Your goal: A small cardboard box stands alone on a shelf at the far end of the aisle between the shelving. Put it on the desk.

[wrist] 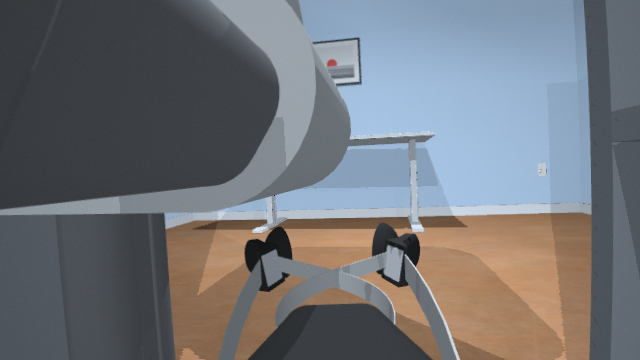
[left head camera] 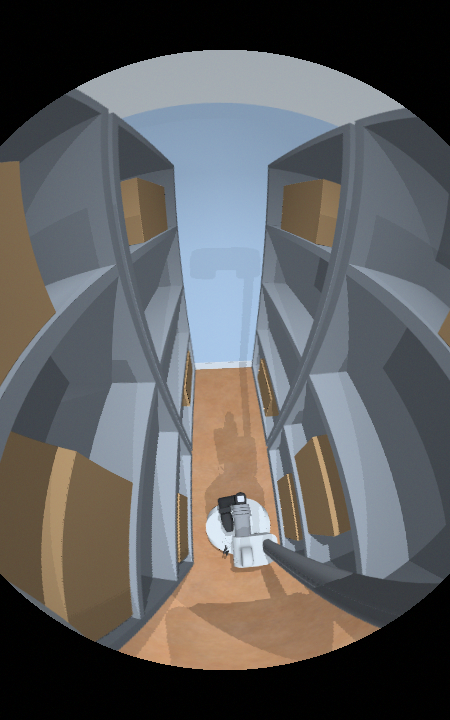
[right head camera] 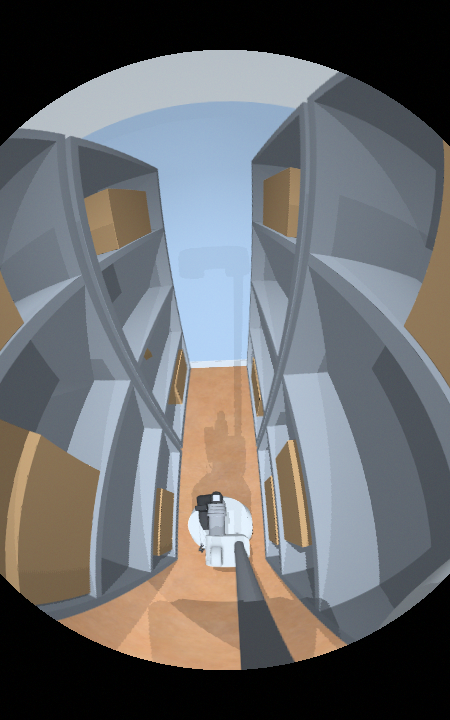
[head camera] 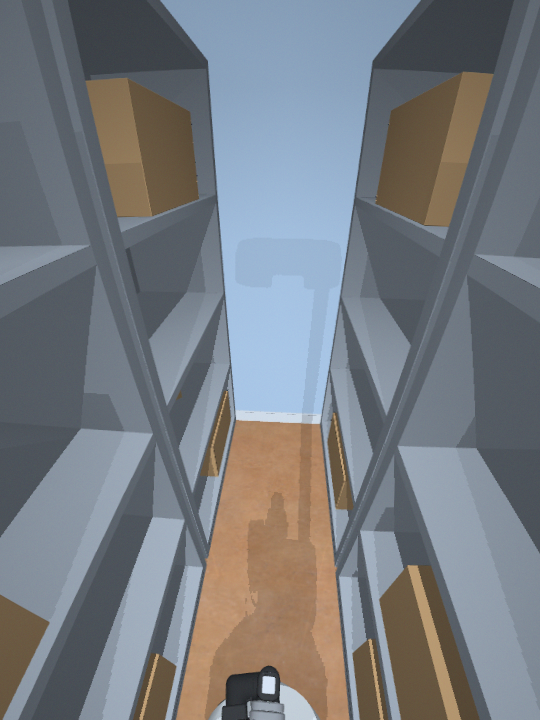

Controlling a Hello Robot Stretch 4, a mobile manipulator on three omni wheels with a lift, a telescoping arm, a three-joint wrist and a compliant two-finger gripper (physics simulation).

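Frame: origin at the robot's base, x ahead, y left, z up, level; metres.
Seen in the pictures: gripper, fingertip midpoint: (wrist: 331, 245).
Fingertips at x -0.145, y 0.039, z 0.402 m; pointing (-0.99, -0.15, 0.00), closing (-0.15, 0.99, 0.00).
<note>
A point is followed by its place in that frame.
A small piece of brown cardboard (head camera: 179, 395) {x 1.170, y 0.536, z 0.525 m} (right head camera: 148, 354) {x 1.163, y 0.545, z 0.539 m}, which looks like the small box, shows on a middle shelf of the far left unit, mostly hidden behind the shelf's upright. It does not show in the left head view. My gripper (wrist: 331, 245) {x -0.145, y 0.039, z 0.402 m} is open and empty, its two black-padded fingertips wide apart over the floor in the wrist view, far from the box. The desk (wrist: 395, 139) {x -2.630, y 0.198, z 0.667 m} stands against the wall in the wrist view, a white top on white legs, its left part hidden by my arm.
Grey shelving stands close on both sides of my base (left head camera: 214, 530) {x -0.022, y 0.147, z 0.187 m} (right head camera: 238, 523) {x 0.009, y -0.113, z 0.187 m}. Large cardboard boxes (head camera: 168, 151) {x 1.038, y 0.346, z 1.565 m} (head camera: 421, 157) {x 0.919, y -0.305, z 1.555 m} stand on high far shelves, others (head camera: 217, 436) {x 1.114, y 0.347, z 0.287 m} (head camera: 430, 645) {x 0.220, y -0.313, z 0.776 m} low down. A blue wall (head camera: 279, 348) {x 1.548, y 0.031, z 0.599 m} closes the aisle. A picture (wrist: 350, 60) {x -3.196, y -0.170, z 1.495 m} hangs above the desk.
</note>
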